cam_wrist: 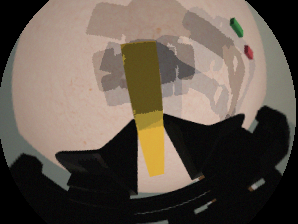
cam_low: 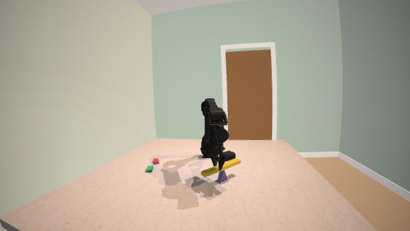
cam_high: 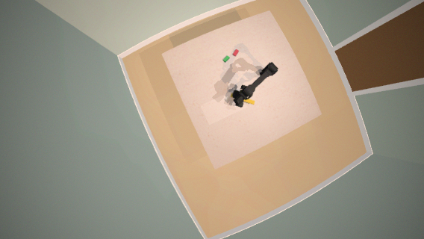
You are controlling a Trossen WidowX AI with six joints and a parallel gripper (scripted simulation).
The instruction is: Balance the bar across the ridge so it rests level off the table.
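My gripper tip is 20 mm past the long yellow bar and 20 mm to the right of it. Also, from my gripper tip: small green block: 70 mm behind, 410 mm to the right, 70 mm below; then small red block: 190 mm behind, 440 mm to the right, 70 mm below.
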